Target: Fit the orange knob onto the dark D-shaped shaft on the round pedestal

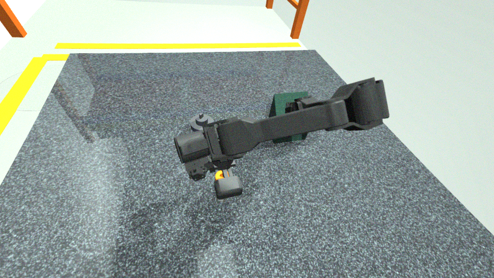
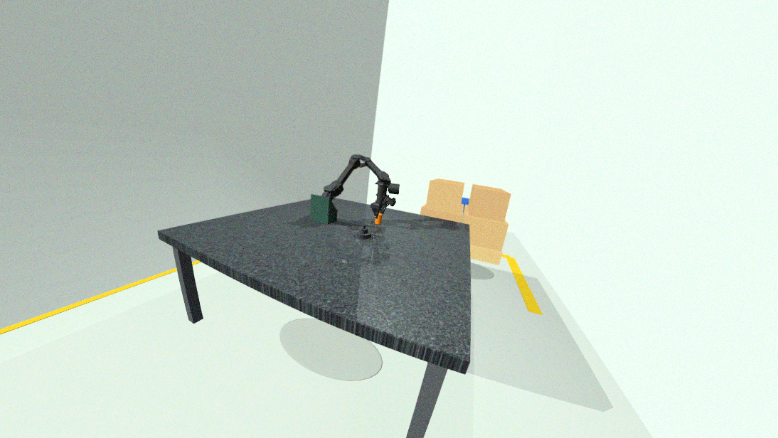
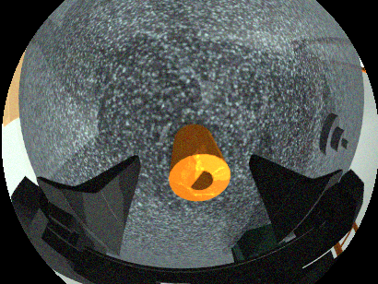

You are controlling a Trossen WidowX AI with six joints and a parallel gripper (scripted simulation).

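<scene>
Right now my gripper tip is 10 mm above the orange knob. Round my gripper tip: dark shaft 50 mm ahead, 270 mm to the right, 10 mm below.
</scene>
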